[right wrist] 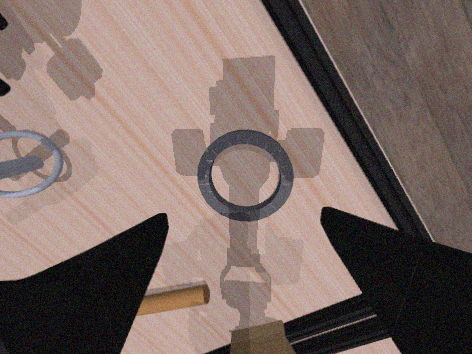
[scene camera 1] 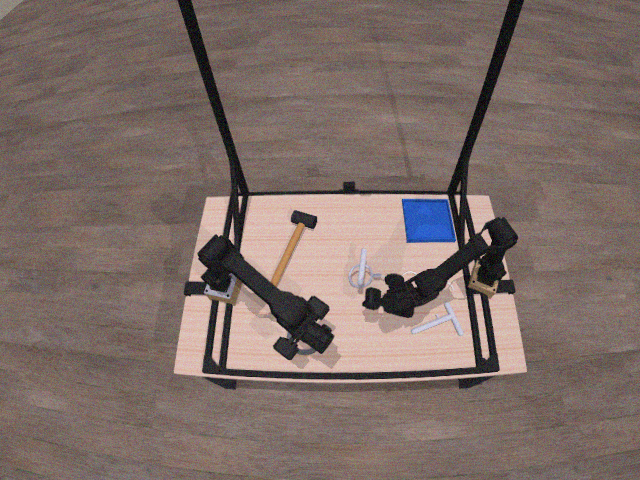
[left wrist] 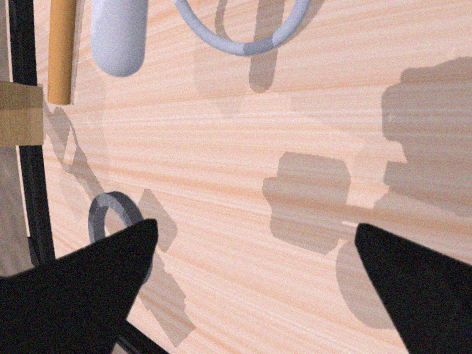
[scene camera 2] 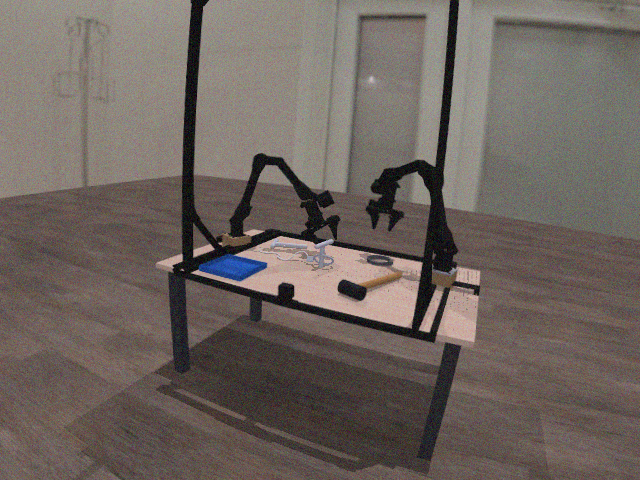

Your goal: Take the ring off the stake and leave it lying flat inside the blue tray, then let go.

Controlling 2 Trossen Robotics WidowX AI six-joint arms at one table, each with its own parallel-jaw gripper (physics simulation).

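Frame: origin at the left arm's base, x ahead, y left, z up, level; centimetres.
Seen in the pictures: left gripper, fingertip midpoint: (right wrist: 6, 56) (left wrist: 257, 231); right gripper, fingertip midpoint: (right wrist: 245, 217) (scene camera 2: 381, 230); left arm's base, origin of the base link: (scene camera 1: 486, 276) (scene camera 2: 236, 234); right arm's base, origin of the base link: (scene camera 1: 220, 282) (scene camera 2: 442, 268).
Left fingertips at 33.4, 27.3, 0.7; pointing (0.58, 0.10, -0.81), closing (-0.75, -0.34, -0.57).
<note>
Offsets run from my left fingertips to a thing's middle, as dx, dy, dz.
A pale blue-grey ring @[+7.5, -10.9, -3.4] (scene camera 1: 349, 276) (left wrist: 242, 49) (right wrist: 61, 162) surrounds the stem of the pale upright T-shaped stake @[+8.8, -10.4, -3.9] (scene camera 1: 362, 258) (scene camera 2: 321, 255) (left wrist: 120, 35); parts of both are cut off in the wrist views. The ring has a small block at its side. The blue tray @[-5.9, -44.3, -5.2] (scene camera 1: 429, 222) (scene camera 2: 232, 267) holds nothing and lies at the table's far right in scene camera 1. My left gripper (scene camera 1: 397, 297) (scene camera 2: 323, 236) (left wrist: 257, 231) is open and empty, above the table beside the ring and stake. My right gripper (scene camera 2: 383, 228) (right wrist: 245, 217) is open and empty, high above a dark ring @[+16.7, +17.4, -5.6] (scene camera 2: 379, 264) (right wrist: 245, 136).
The dark ring lies flat on the table near its front edge in scene camera 1. A hammer @[+36.8, -9.2, -4.3] (scene camera 1: 286, 255) (scene camera 2: 382, 280) (left wrist: 61, 50) (right wrist: 180, 298) lies left of the stake there. A second pale T-shaped piece @[-22.0, -4.0, -5.3] (scene camera 1: 436, 323) (scene camera 2: 289, 245) lies at the right. A black frame surrounds the work area.
</note>
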